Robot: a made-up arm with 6 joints.
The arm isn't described. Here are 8 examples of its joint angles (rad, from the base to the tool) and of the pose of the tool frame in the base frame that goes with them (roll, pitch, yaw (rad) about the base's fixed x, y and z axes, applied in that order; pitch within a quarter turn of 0, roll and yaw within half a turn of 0; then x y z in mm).
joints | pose
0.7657 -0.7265 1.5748 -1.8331 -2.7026 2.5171 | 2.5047 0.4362 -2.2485 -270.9 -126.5 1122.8
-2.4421 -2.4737 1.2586 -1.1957 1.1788 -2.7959 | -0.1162 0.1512 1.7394 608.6 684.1 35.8
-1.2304 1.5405 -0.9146 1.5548 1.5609 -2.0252 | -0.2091 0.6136 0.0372 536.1 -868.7 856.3
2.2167 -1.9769 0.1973 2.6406 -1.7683 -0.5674 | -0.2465 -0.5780 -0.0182 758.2 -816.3 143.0
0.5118 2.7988 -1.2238 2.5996 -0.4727 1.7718 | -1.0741 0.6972 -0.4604 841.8 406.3 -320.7
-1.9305 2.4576 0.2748 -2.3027 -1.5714 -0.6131 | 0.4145 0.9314 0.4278 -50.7 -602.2 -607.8
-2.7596 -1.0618 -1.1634 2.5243 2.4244 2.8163 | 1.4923 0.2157 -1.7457 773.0 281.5 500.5
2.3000 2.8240 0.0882 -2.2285 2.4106 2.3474 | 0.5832 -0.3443 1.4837 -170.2 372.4 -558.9
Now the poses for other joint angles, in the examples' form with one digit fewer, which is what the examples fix.
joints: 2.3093 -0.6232 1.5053 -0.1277 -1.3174 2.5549
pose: 0.574 -0.518 -0.667 103 -206 1518
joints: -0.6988 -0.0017 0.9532 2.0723 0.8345 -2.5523
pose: 0.121 -0.089 0.271 361 -144 1635
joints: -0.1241 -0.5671 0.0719 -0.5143 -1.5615 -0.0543
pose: -2.240 -0.112 2.033 -777 222 1358
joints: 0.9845 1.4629 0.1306 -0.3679 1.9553 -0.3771
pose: -2.170 0.671 -2.351 682 925 388
